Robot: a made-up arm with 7 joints. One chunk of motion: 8 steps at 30 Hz.
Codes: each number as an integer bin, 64 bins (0 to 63) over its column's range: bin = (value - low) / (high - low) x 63, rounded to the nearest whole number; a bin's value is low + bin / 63 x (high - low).
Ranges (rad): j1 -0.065..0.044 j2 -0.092..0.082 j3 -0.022..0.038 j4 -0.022..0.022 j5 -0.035..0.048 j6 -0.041..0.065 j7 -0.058..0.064
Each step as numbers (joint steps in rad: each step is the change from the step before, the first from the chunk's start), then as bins.
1 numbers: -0.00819 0.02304 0.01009 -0.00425 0.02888 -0.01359 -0.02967
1 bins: 33 42 34 25 48 16 15
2 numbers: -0.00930 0.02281 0.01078 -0.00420 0.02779 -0.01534 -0.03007
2 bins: 32 42 34 25 48 15 14
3 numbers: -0.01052 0.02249 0.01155 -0.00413 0.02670 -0.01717 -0.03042
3 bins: 31 41 35 26 47 14 14
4 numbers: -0.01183 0.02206 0.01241 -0.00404 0.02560 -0.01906 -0.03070
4 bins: 31 41 36 26 46 13 14
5 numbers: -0.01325 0.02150 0.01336 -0.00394 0.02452 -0.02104 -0.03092
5 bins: 30 41 37 26 45 12 14
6 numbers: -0.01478 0.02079 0.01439 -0.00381 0.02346 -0.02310 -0.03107
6 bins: 29 41 38 26 44 11 14
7 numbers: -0.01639 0.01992 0.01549 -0.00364 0.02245 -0.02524 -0.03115
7 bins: 28 41 39 26 44 9 14
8 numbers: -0.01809 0.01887 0.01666 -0.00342 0.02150 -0.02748 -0.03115
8 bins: 27 40 41 27 43 8 14
